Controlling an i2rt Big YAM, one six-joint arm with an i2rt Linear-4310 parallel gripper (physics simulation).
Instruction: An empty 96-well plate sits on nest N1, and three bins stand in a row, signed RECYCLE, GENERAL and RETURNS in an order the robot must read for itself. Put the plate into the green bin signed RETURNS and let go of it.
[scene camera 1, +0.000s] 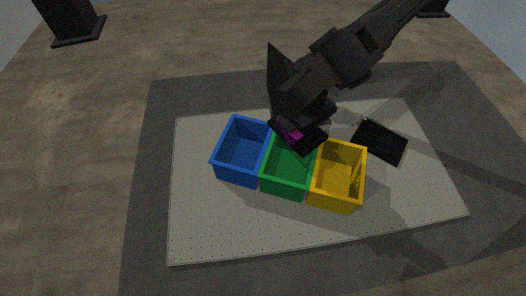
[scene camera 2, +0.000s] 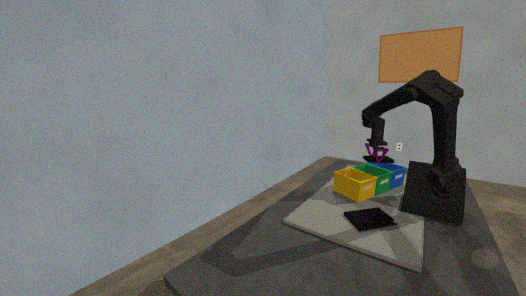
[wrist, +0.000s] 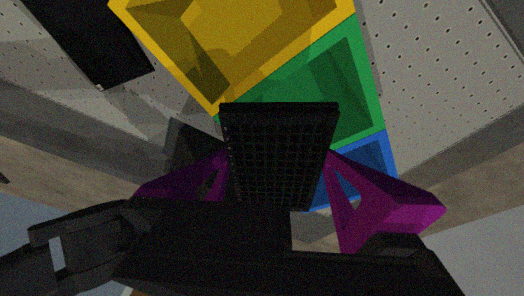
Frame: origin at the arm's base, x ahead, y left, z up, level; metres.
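Seen in the pictures: gripper, fingertip midpoint: (scene camera 1: 302, 135) (scene camera 2: 374, 160) (wrist: 275, 152); arm's base, link origin: (scene camera 2: 442, 191).
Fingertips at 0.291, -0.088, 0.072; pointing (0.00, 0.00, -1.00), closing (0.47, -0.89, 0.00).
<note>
Offsets run from my fingertips to a thing's top centre, as dx, dy, dz. Level surfaces: height alone.
The black 96-well plate {-0.015, -0.008, +0.014} (scene camera 1: 312, 142) (scene camera 2: 386, 160) (wrist: 275, 165) is off the nest and hangs roughly level above the bin row. My gripper (scene camera 1: 294, 135) (scene camera 2: 377, 156) (wrist: 275, 152) is shut on it, with magenta fingers at its two sides. In scene camera 1 the plate overlaps the back part of the green bin (scene camera 1: 287, 167) (scene camera 2: 382, 189) (wrist: 345, 75), the middle one; in the wrist view it also covers part of the blue bin. The bin labels are too small to read. The nest {-0.029, +0.303, -0.142} (scene camera 1: 380, 142) (scene camera 2: 370, 219) (wrist: 95, 40) is a bare black block.
The blue bin (scene camera 1: 235, 175) (scene camera 2: 397, 180) (wrist: 370, 152) and the yellow bin (scene camera 1: 332, 202) (scene camera 2: 352, 187) (wrist: 235, 30) stand close against the green one on either side. All stand on the perforated pale board {dz -0.159} (scene camera 1: 215, 230) (scene camera 2: 320, 215) (wrist: 415, 75).
</note>
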